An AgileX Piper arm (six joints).
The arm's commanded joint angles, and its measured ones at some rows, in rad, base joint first. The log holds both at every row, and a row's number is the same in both.
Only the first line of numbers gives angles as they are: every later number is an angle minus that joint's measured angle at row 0.
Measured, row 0:
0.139 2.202 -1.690 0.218 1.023 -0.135
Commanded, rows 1 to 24:
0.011 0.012 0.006 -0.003 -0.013 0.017
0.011 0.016 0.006 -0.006 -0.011 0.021
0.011 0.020 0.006 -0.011 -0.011 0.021
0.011 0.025 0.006 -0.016 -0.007 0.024
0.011 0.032 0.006 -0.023 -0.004 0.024
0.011 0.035 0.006 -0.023 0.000 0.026
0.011 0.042 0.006 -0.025 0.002 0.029
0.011 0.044 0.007 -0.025 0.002 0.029
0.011 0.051 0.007 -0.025 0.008 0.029
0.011 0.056 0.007 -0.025 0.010 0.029
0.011 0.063 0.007 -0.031 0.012 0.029
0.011 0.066 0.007 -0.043 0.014 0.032
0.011 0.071 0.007 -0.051 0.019 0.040
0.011 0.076 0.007 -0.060 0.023 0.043
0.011 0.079 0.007 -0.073 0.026 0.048
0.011 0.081 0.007 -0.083 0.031 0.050
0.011 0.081 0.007 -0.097 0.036 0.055
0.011 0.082 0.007 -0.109 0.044 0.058
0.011 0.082 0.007 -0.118 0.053 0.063
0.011 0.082 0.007 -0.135 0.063 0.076
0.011 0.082 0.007 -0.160 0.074 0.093
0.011 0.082 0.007 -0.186 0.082 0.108
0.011 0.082 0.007 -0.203 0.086 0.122
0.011 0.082 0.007 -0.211 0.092 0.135
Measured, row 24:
0.014 0.069 0.000 -0.108 0.044 0.088
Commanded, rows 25 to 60:
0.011 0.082 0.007 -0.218 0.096 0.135
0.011 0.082 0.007 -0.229 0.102 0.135
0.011 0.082 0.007 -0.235 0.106 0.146
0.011 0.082 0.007 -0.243 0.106 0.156
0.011 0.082 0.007 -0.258 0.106 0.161
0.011 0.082 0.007 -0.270 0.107 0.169
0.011 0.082 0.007 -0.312 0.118 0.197
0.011 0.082 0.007 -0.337 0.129 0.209
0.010 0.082 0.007 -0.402 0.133 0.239
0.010 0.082 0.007 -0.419 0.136 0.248
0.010 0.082 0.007 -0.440 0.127 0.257
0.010 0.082 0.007 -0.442 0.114 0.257
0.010 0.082 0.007 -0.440 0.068 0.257
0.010 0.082 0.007 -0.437 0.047 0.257
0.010 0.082 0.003 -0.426 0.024 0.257
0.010 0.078 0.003 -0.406 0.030 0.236
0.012 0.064 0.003 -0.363 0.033 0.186
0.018 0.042 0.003 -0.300 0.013 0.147
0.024 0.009 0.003 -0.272 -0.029 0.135
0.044 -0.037 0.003 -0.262 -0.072 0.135
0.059 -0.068 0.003 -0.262 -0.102 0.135
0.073 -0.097 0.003 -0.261 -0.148 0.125
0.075 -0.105 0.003 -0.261 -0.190 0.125
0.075 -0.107 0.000 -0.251 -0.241 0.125
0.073 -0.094 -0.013 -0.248 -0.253 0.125
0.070 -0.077 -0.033 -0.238 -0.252 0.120
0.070 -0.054 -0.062 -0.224 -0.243 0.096
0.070 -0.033 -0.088 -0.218 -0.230 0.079
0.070 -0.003 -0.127 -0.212 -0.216 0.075
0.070 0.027 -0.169 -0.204 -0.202 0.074
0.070 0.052 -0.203 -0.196 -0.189 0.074
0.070 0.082 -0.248 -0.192 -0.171 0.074
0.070 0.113 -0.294 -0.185 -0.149 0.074
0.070 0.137 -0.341 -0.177 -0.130 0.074
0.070 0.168 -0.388 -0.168 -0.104 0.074
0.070 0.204 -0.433 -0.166 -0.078 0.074
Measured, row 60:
0.078 0.109 -0.277 -0.191 -0.159 0.085
